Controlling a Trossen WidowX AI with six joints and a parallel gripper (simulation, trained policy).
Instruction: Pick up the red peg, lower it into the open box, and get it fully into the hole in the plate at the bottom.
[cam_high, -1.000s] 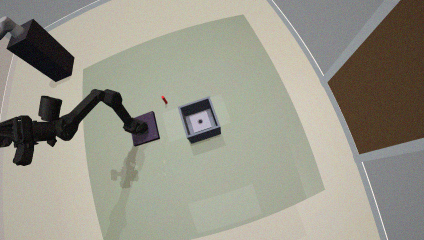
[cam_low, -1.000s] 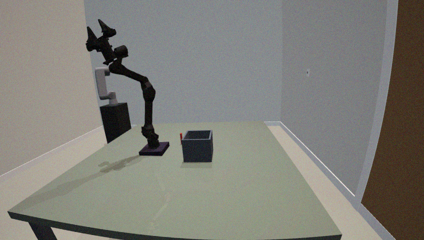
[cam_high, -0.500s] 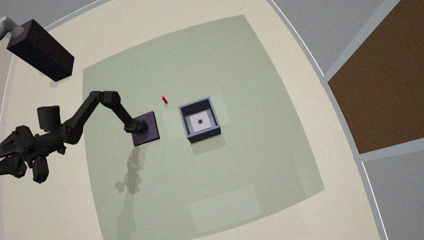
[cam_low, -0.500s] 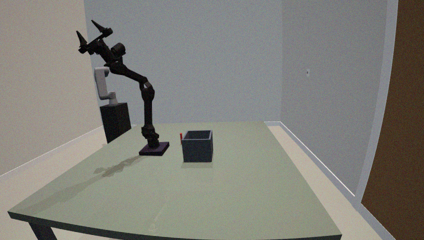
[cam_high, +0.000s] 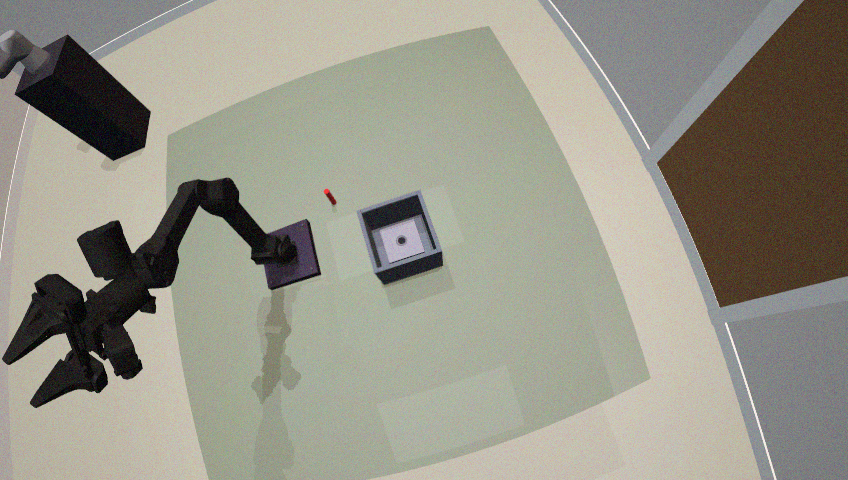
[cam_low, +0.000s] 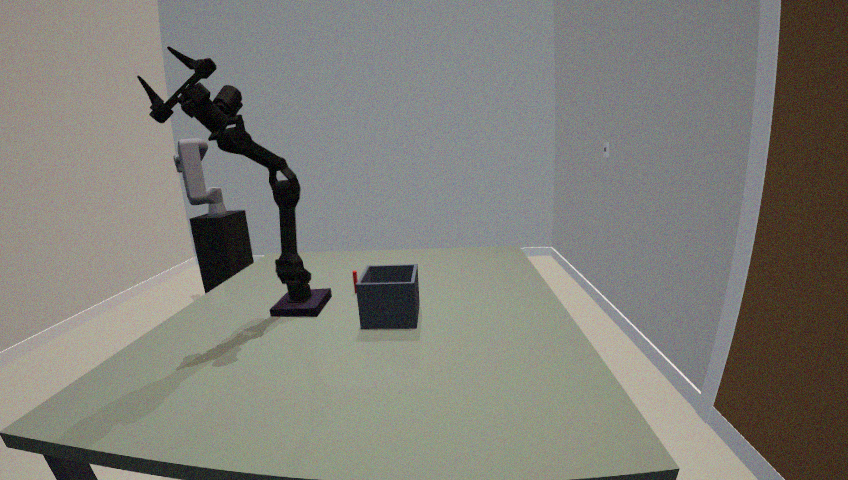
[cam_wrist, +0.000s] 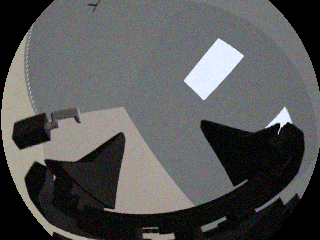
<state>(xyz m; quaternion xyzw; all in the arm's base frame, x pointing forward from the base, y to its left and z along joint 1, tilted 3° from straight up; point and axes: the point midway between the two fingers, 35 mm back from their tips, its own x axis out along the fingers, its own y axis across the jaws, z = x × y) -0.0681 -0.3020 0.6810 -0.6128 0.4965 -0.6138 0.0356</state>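
The red peg lies 69 cm below my gripper tip, 46 cm to the left of it and 26 cm ahead of it.
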